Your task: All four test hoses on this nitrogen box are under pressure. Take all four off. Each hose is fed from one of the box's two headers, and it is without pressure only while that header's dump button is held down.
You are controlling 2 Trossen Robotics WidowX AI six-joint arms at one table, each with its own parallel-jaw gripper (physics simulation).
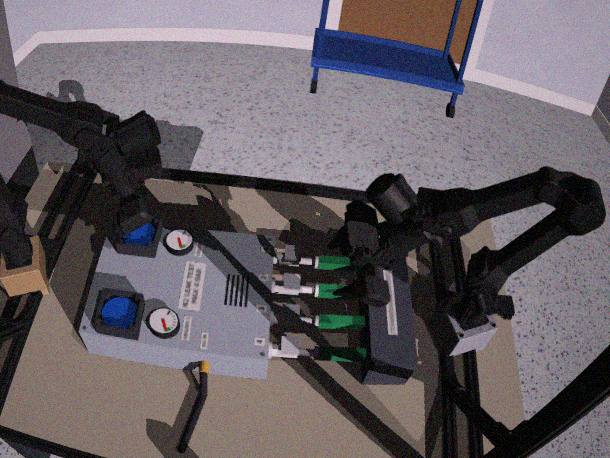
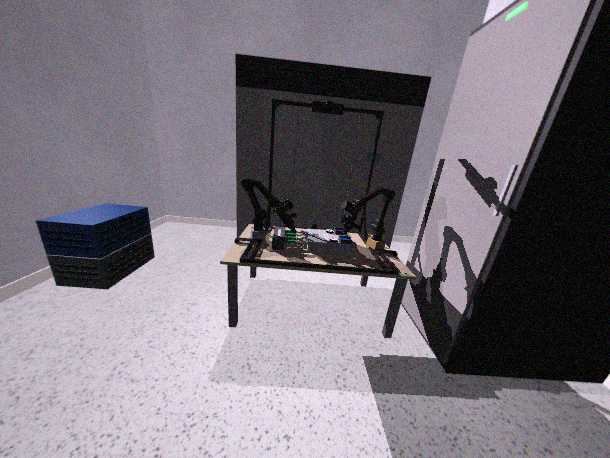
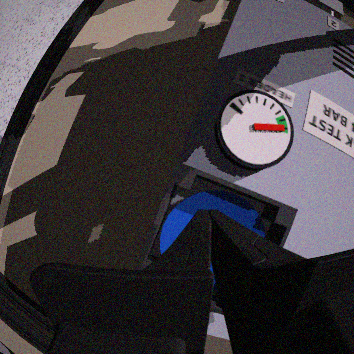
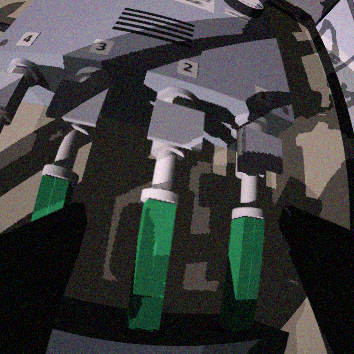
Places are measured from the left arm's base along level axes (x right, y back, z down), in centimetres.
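Where they show: left gripper, fingertip midpoint: [image 2: 344,234] [image 3: 206,218]; right gripper, fingertip midpoint: [image 1: 331,270] [image 2: 294,231] [image 4: 186,216]; left arm's base, origin of the base link: [image 1: 19,256] [image 2: 376,239]; right arm's base, origin of the base link: [image 1: 470,314] [image 2: 258,229].
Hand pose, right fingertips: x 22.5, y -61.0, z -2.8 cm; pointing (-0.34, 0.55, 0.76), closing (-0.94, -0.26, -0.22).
Note:
Each offset is from my right fingertips to the top centre of the thing. "spot": to the spot under its first point.
The grey nitrogen box [image 1: 215,345] [image 3: 325,210] lies on the table. Green hoses 1 @[spot: dx -5.1, dy -3.5, dz +4.8 cm] [image 1: 333,262] [image 4: 246,255], 2 [image 1: 327,290] [image 4: 157,235], 3 [image 1: 340,321] [image 4: 50,197] and 4 @[spot: dx +15.0, dy +2.6, dz +4.8 cm] [image 1: 347,354] run from its fittings. My left gripper [image 1: 139,226] [image 3: 206,218] is shut and empty, its tips over the header 1 dump button @[dx -19.7, dy +32.1, dz +1.6 cm] [image 3: 182,220], hiding part of it. Contact is unclear. The header 1 gauge @[dx -15.5, dy +24.3, dz +1.6 cm] [image 1: 179,241] [image 3: 256,128] has its red needle at the green mark. The header 2 button @[dx -2.2, dy +39.5, dz +1.6 cm] [image 1: 118,311] stands free. My right gripper [image 4: 186,216] is open, its fingers spread wide above hoses 1 and 2.
A dark block @[spot: dx +18.7, dy -1.2, dz +3.2 cm] [image 1: 377,360] stands at the hose ends. A black lever with a yellow band @[spot: dx +9.5, dy +26.8, dz +6.3 cm] [image 1: 204,367] lies beside the box's near side. The header 2 gauge @[spot: dx +1.4, dy +31.7, dz +1.6 cm] [image 1: 163,321] is beside its button. Rails run along both table sides. A blue cart [image 1: 385,55] stands behind.

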